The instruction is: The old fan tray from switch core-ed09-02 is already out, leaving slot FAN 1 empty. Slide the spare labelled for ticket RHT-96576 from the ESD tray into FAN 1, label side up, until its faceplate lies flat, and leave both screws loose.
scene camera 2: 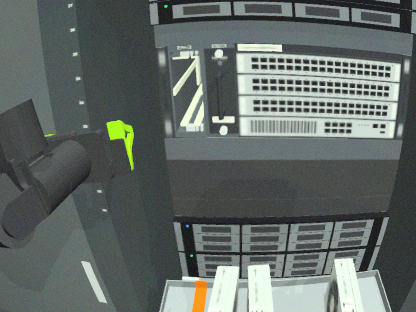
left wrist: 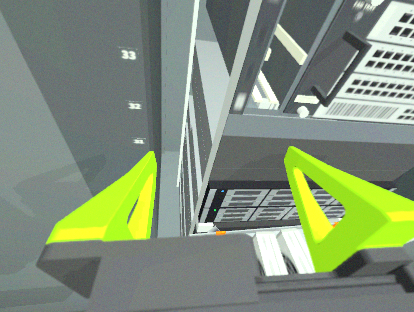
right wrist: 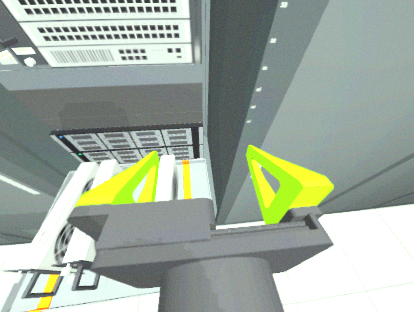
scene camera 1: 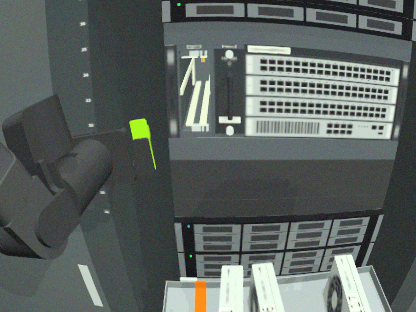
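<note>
The empty FAN 1 slot [scene camera 1: 197, 100] [scene camera 2: 189, 95] [left wrist: 285, 65] is a tall opening with pale rails inside, at the left end of the switch. Several white spare fan trays [scene camera 1: 231, 290] [scene camera 2: 260, 290] [left wrist: 270, 252] [right wrist: 166, 177] stand on edge in the grey ESD tray [scene camera 1: 310, 295] [scene camera 2: 305, 297] [right wrist: 200, 175]. Their ticket labels are too blurred to read. My left gripper [scene camera 1: 120, 150] [scene camera 2: 95, 152] [left wrist: 221, 155] is open and empty, left of the switch and above the ESD tray's level. My right gripper [right wrist: 203, 152] is open and empty near the ESD tray's right end in the right wrist view.
A dark fan module [scene camera 1: 229, 100] [scene camera 2: 219, 95] [left wrist: 332, 70] with a handle sits right beside the slot. Line cards [scene camera 1: 325, 92] [scene camera 2: 320, 92] fill the rest of the switch. Servers [scene camera 1: 267, 237] [scene camera 2: 265, 237] stand below, behind the ESD tray. Rack walls flank both sides.
</note>
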